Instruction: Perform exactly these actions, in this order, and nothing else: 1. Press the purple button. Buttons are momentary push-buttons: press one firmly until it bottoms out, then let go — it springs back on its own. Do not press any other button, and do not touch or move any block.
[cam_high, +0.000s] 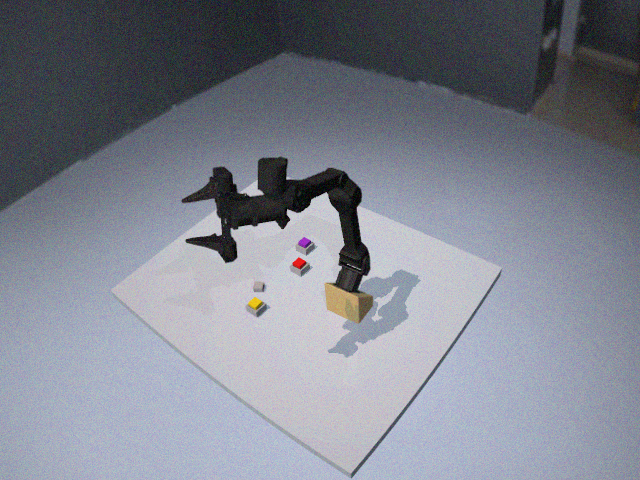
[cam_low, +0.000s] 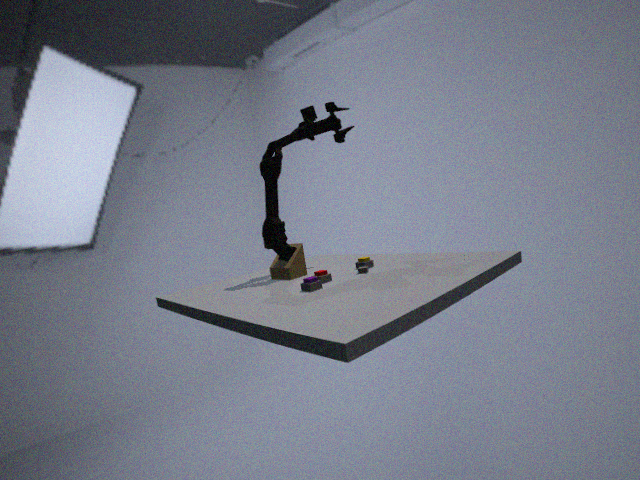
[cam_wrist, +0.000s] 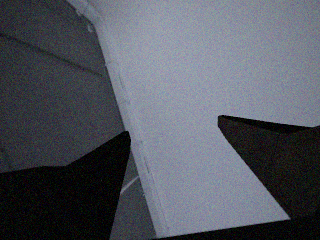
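The purple button is 270 mm ahead of my gripper tip, 550 mm to the right of it and 600 mm below it. Round my gripper tip: red button: 210 mm ahead, 460 mm to the right, 600 mm below; small grey block: 260 mm ahead, 310 mm to the right, 620 mm below; yellow button: 190 mm ahead, 240 mm to the right, 600 mm below.
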